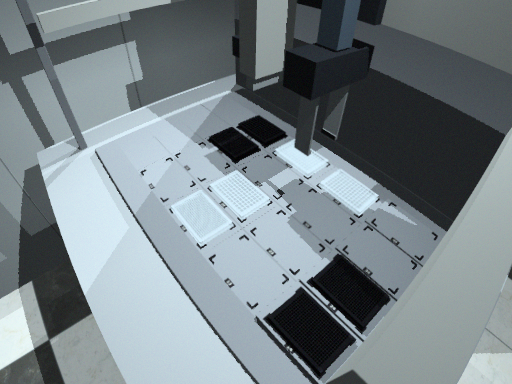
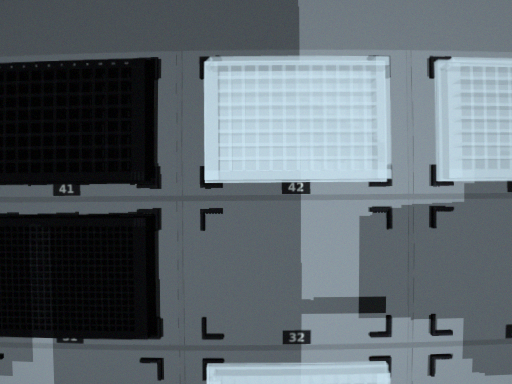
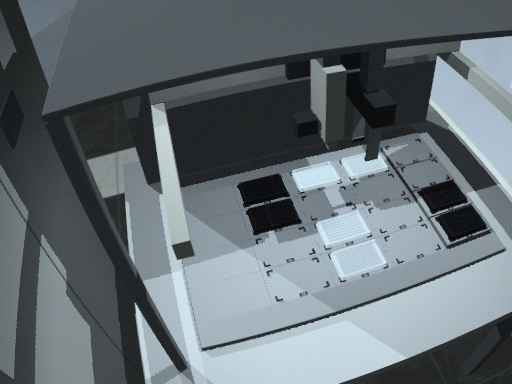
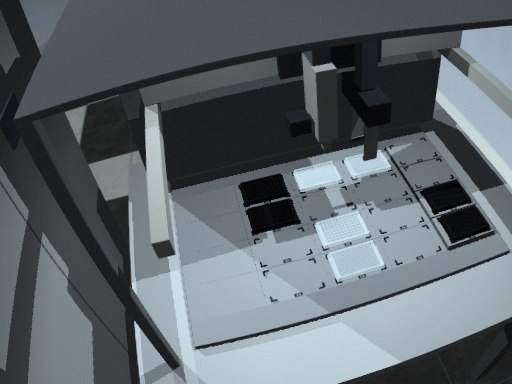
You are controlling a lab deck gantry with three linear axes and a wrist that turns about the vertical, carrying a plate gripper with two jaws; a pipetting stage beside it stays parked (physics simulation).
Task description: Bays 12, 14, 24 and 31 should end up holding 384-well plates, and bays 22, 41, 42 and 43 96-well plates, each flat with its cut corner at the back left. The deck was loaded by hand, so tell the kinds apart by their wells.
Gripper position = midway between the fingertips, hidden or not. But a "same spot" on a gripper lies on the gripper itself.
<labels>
my gripper: image 1; image 3 364, 149; image 4; not seen in image 2 (out of frame)
same spot on my gripper: [image 1: 308, 109] = [image 4: 373, 130]
same spot on bay 34: [image 3: 421, 174] = [image 4: 425, 174]
</labels>
